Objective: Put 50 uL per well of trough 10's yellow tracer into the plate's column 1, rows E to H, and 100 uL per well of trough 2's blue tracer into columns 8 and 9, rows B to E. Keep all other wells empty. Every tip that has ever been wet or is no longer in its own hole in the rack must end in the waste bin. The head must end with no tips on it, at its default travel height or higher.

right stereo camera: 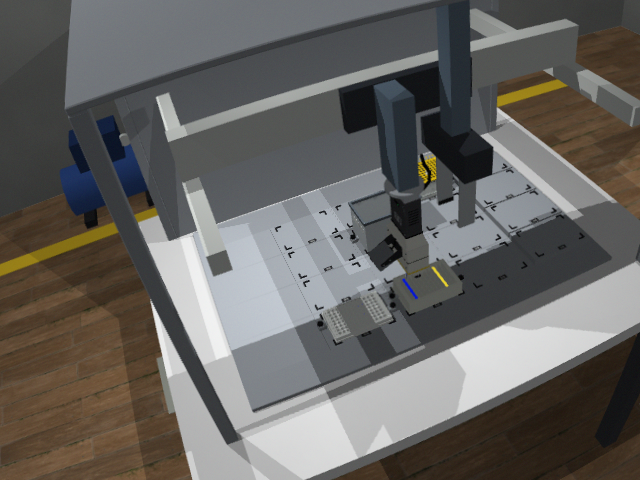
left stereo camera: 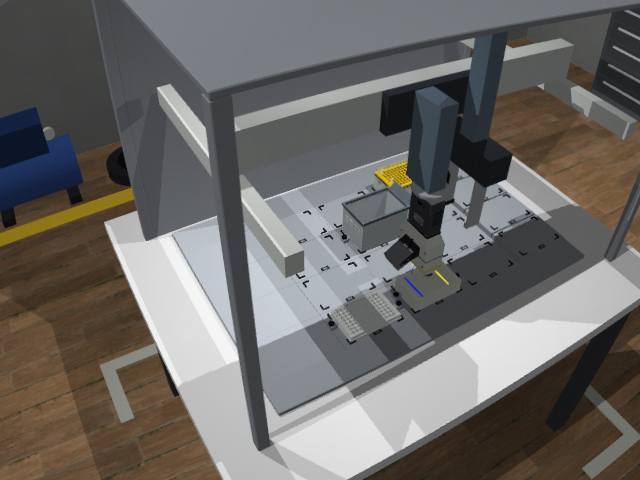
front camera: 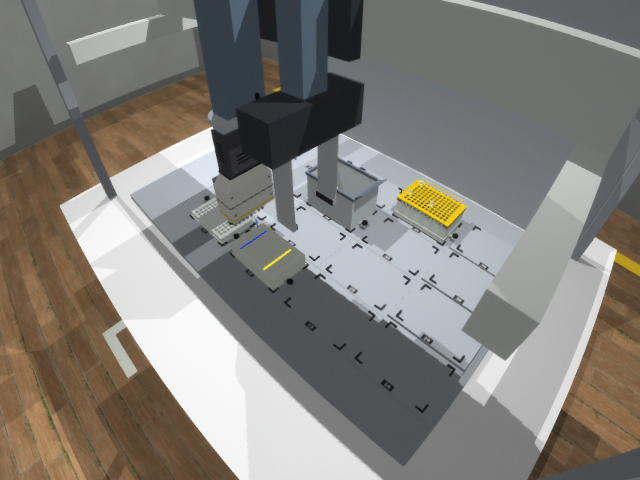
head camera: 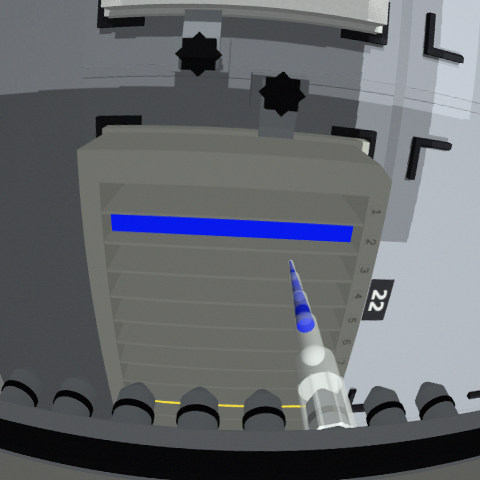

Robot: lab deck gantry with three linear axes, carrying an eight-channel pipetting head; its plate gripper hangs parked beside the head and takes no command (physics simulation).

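The head is over the trough block. One channel carries a tip with blue liquid; the other nozzles are bare. Its end appears above the troughs. Trough 2 is blue, trough 10 yellow. The plate lies beside the block; its well contents are too small to tell. The yellow tip rack and grey waste bin stand behind. The parked gripper is open and empty.
Black corner brackets mark the deck slots, including the slot label 22. Black round knobs stand between plate and block. A pale beam overhangs the deck at the right of the front view. A frame post rises at the deck's corner.
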